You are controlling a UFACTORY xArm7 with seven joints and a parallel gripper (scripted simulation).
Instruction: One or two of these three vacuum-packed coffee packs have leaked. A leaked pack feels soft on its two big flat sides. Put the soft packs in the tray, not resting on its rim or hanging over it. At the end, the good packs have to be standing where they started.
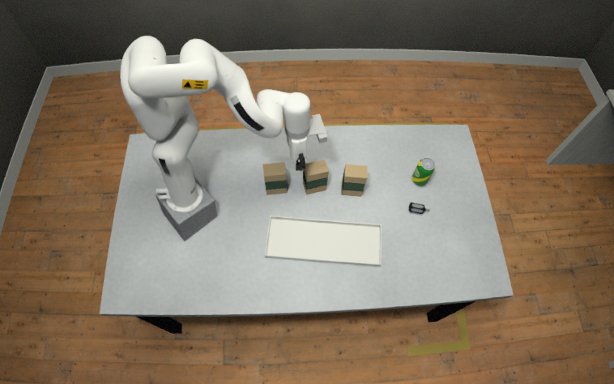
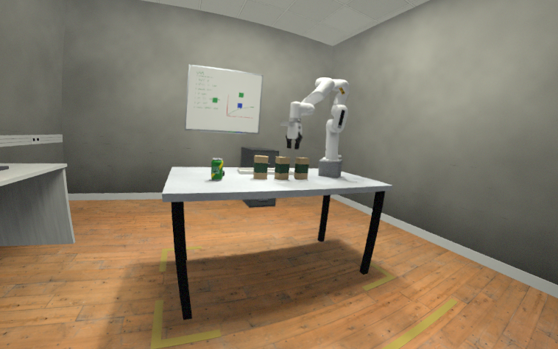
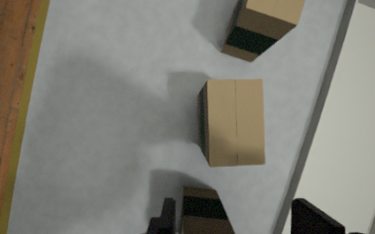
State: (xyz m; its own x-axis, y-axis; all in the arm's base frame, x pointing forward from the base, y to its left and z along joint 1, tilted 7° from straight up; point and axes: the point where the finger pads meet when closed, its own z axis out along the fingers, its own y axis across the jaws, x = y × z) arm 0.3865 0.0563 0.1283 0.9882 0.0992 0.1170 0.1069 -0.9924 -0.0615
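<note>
My gripper is now 7 cm short of the white tray, 23 cm to the left of it and 20 cm above it. The rest, counted from my hand: green soda can: 48 cm ahead, 2 cm to the right, 15 cm below.
</note>
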